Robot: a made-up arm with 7 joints. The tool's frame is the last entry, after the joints.
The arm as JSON. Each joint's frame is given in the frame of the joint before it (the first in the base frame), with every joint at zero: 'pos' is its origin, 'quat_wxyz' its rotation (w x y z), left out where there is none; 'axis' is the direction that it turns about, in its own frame. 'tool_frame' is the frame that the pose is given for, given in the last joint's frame.
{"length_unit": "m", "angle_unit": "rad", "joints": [
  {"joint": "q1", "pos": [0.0, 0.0, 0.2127], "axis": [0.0, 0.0, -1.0]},
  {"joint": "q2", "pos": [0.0, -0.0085, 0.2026], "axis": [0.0, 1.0, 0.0]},
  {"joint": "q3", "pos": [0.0, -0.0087, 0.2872], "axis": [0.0, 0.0, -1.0]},
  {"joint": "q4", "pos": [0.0, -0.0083, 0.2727], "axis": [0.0, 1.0, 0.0]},
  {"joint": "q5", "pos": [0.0, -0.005, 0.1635], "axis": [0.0, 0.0, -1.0]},
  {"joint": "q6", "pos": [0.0, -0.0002, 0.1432], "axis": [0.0, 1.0, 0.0]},
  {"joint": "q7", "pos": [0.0, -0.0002, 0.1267], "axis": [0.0, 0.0, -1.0]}
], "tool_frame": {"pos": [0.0, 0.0, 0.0], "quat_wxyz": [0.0, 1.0, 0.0, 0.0]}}
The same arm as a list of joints. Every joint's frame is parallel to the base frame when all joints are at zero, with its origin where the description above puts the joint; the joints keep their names.
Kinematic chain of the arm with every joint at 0, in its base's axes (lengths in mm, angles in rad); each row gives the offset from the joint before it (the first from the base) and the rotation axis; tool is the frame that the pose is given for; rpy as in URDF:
q1: xyz 0 0 212.7 axis -z
q2: xyz 0 -8.5 202.6 axis +y
q3: xyz 0 -8.7 287.2 axis -z
q4: xyz 0 -8.3 272.7 axis +y
q5: xyz 0 -5 163.5 axis -z
q6: xyz 0 -0.2 143.2 axis +y
q7: xyz 0 -0.2 126.7 axis -z
tool: xyz 0 0 0 rpy 3.1416 0 0

